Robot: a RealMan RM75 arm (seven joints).
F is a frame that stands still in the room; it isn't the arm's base.
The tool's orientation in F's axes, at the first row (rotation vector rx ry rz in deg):
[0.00, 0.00, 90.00]
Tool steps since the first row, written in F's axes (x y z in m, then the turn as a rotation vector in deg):
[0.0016, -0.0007, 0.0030, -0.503, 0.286, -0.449]
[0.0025, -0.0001, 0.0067, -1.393, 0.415, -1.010]
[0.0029, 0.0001, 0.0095, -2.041, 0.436, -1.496]
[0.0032, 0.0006, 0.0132, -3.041, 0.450, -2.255]
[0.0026, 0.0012, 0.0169, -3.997, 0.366, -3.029]
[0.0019, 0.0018, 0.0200, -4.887, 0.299, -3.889]
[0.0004, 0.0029, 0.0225, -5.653, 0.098, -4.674]
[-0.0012, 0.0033, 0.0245, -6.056, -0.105, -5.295]
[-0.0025, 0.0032, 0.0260, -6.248, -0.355, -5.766]
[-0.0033, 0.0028, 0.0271, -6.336, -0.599, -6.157]
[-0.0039, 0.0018, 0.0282, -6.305, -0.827, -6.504]
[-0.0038, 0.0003, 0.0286, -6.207, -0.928, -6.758]
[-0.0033, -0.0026, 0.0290, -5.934, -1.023, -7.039]
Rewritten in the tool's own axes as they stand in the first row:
[-0.0007, -0.0016, 0.0030, 0.286, 0.503, -0.449]
[-0.0001, -0.0025, 0.0067, 0.415, 1.393, -1.010]
[0.0001, -0.0029, 0.0095, 0.436, 2.041, -1.496]
[0.0006, -0.0032, 0.0132, 0.450, 3.041, -2.255]
[0.0012, -0.0026, 0.0169, 0.366, 3.997, -3.029]
[0.0018, -0.0019, 0.0200, 0.299, 4.887, -3.889]
[0.0029, -0.0004, 0.0225, 0.098, 5.653, -4.674]
[0.0033, 0.0012, 0.0245, -0.105, 6.056, -5.295]
[0.0032, 0.0025, 0.0260, -0.355, 6.248, -5.766]
[0.0028, 0.0033, 0.0271, -0.599, 6.336, -6.157]
[0.0018, 0.0039, 0.0282, -0.827, 6.305, -6.504]
[0.0003, 0.0038, 0.0286, -0.928, 6.207, -6.758]
[-0.0026, 0.0033, 0.0290, -1.023, 5.934, -7.039]

